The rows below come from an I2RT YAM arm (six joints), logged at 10 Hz.
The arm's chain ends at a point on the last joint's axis. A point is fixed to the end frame.
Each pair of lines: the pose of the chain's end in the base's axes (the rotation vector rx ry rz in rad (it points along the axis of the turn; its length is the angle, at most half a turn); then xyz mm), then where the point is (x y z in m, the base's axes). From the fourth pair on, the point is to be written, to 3 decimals.
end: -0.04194 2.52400 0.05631 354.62 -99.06 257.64
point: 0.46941 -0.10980 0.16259
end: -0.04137 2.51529 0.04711 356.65 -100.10 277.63
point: 0.47226 -0.11173 0.18368
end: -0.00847 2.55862 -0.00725 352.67 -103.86 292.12
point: 0.46364 -0.12265 0.19384
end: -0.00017 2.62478 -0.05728 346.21 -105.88 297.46
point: 0.450 -0.130 0.193
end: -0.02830 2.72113 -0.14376 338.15 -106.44 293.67
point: 0.431 -0.137 0.181
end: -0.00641 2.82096 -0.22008 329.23 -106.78 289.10
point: 0.409 -0.146 0.169
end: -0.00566 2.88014 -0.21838 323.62 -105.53 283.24
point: 0.396 -0.144 0.159
